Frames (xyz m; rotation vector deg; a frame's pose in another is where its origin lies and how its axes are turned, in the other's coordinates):
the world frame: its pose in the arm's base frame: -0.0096 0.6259 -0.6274 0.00 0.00 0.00
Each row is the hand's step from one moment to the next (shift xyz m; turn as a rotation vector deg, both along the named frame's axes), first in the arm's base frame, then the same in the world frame.
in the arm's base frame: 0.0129 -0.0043 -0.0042 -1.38 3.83 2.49
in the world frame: 0.0129 -0.0043 -0.0042 -1.38 3.83 2.49
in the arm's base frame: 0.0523 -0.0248 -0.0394 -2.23 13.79 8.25
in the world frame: 0.0523 -0.0248 -0.0394 -2.23 13.79 8.25
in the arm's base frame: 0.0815 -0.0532 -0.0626 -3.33 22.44 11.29
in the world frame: 0.0815 -0.0532 -0.0626 -3.33 22.44 11.29
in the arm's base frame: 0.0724 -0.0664 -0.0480 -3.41 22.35 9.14
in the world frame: 0.0724 -0.0664 -0.0480 -3.41 22.35 9.14
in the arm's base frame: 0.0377 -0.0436 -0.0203 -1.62 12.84 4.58
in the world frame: 0.0377 -0.0436 -0.0203 -1.62 12.84 4.58
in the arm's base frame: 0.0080 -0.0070 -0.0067 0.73 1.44 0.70
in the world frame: 0.0080 -0.0070 -0.0067 0.73 1.44 0.70
